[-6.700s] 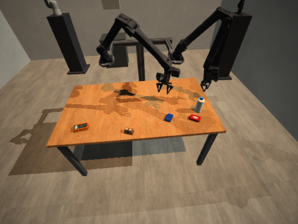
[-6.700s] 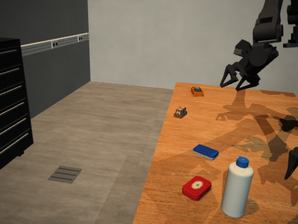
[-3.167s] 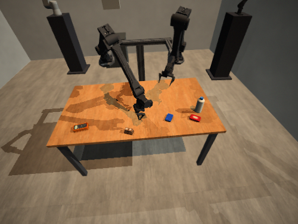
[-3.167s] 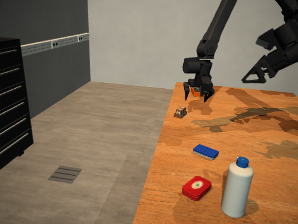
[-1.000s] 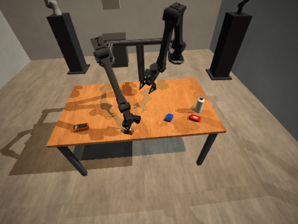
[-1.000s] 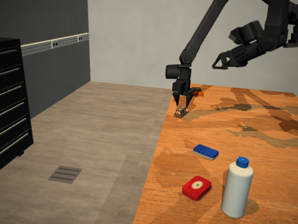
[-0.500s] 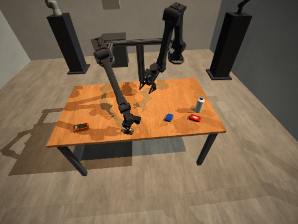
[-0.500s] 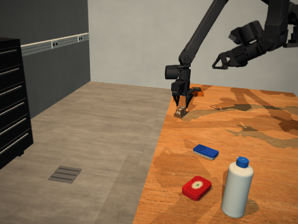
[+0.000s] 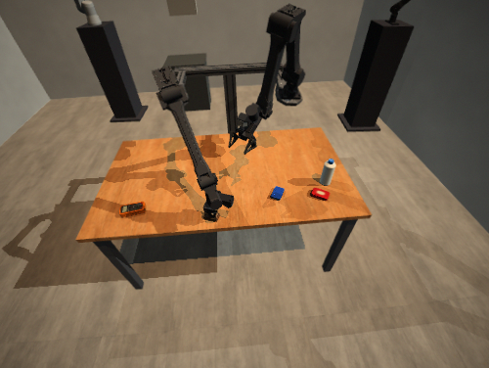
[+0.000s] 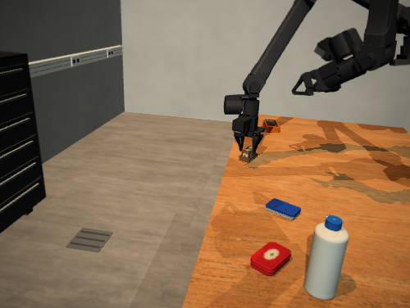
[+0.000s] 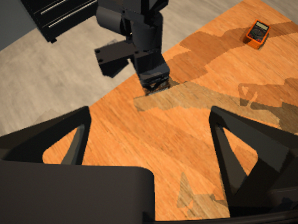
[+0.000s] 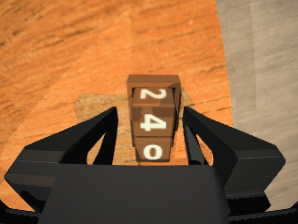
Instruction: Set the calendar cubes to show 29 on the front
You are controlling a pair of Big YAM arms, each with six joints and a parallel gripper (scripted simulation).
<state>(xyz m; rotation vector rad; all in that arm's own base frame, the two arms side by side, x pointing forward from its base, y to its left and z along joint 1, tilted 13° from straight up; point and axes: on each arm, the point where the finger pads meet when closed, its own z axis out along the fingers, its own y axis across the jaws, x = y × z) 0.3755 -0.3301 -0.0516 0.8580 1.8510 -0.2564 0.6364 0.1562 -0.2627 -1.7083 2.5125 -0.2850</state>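
The cube lies 2 cm below my right hand. From my right hand the other things lie so: brown calendar tray: 3 cm below, 2 cm to the right; then red tin: 58 cm to the left, 12 cm behind, 3 cm below; then blue block: 35 cm to the left, 15 cm behind, 3 cm below.
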